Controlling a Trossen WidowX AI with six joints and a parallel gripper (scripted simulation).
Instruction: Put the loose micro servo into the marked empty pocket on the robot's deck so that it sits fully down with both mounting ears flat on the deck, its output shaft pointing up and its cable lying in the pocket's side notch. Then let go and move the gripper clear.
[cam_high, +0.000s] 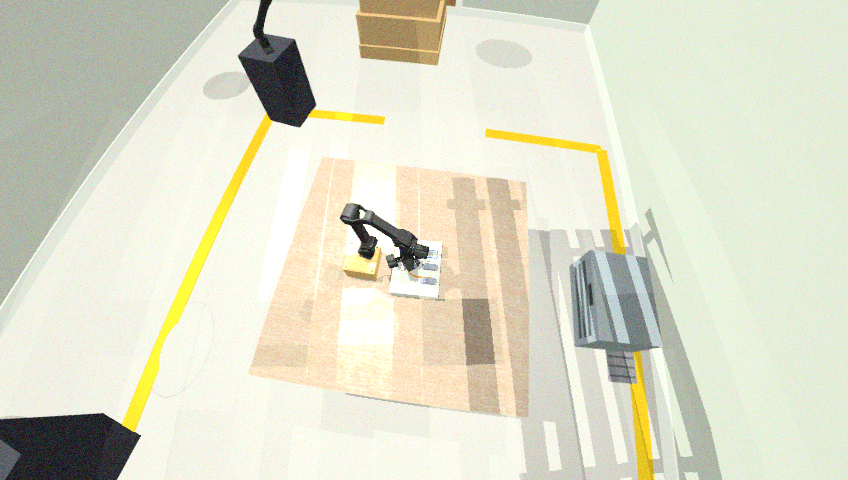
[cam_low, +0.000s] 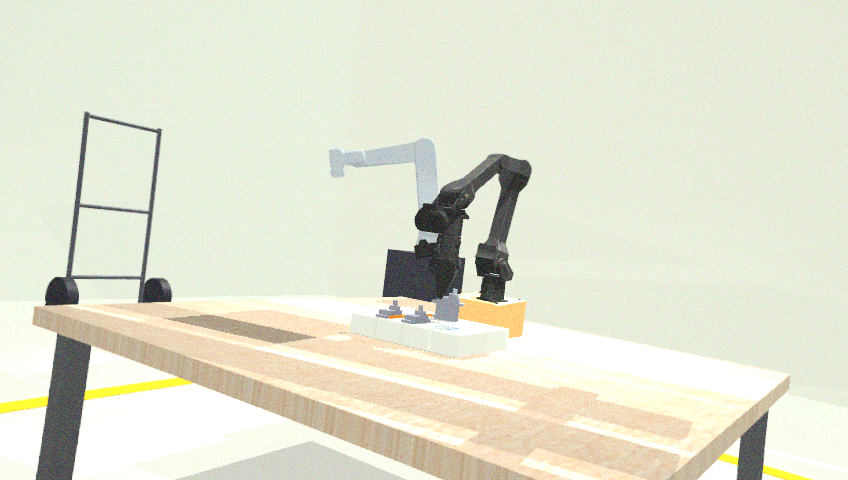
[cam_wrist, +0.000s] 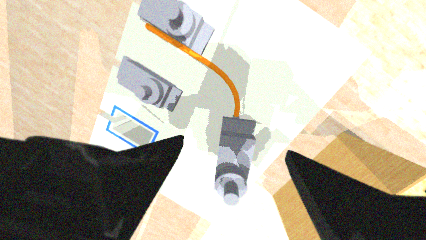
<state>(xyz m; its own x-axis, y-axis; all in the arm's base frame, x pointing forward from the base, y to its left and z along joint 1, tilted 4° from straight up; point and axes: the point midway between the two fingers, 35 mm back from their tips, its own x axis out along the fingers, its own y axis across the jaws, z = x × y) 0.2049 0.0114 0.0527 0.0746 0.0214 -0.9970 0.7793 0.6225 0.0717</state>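
My gripper tip is 80 mm above the white deck and 10 mm to the right of it.
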